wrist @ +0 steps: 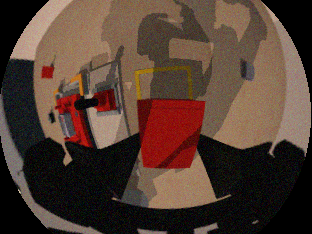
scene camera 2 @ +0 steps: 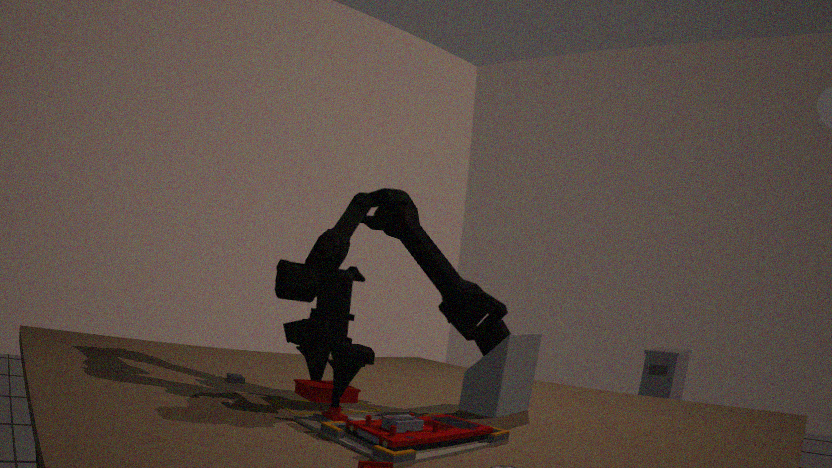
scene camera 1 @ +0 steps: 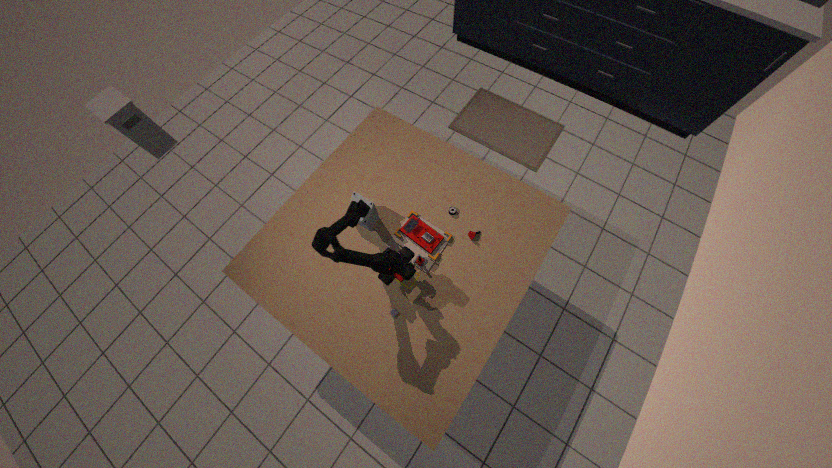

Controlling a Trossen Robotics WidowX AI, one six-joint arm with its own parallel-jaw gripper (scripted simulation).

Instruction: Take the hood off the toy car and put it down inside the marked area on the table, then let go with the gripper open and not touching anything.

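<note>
A red hood (scene camera 2: pixel 316 391) is held by my gripper (scene camera 2: pixel 326 392). Scene camera 1 gives me a red toy car (scene camera 1: pixel 414 228). In the wrist view I find my gripper (wrist: pixel 168 136) again, with the hood (wrist: pixel 170 128), and the car (wrist: pixel 83 136) is visible there too.
</note>
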